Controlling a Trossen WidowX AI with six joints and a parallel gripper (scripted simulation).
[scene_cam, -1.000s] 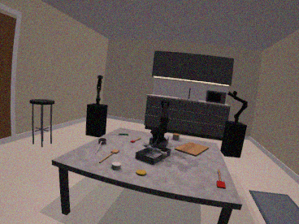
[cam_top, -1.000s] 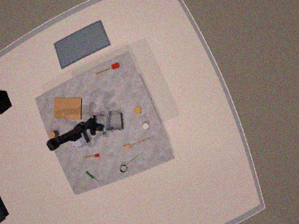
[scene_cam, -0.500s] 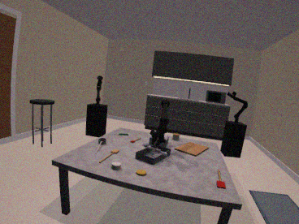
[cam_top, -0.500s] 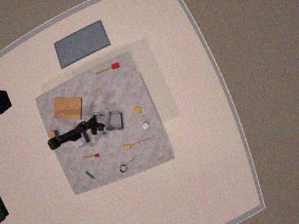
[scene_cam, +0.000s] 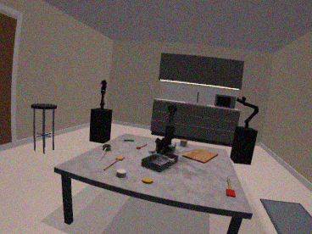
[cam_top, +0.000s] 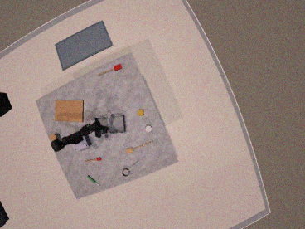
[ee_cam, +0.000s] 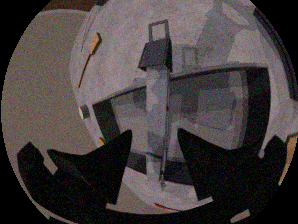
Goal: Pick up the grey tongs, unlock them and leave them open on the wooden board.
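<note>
Right now the roasting tin is 40 mm below my gripper tip, 30 mm ahead of it and 20 mm to the left of it. From my gripper tip the other things lie so: yellow disc 370 mm ahead, 60 mm below, 30 mm to the right; white disc 360 mm ahead, 210 mm to the right, 50 mm below; red-tipped stick 340 mm behind, 230 mm to the right, 60 mm below.
</note>
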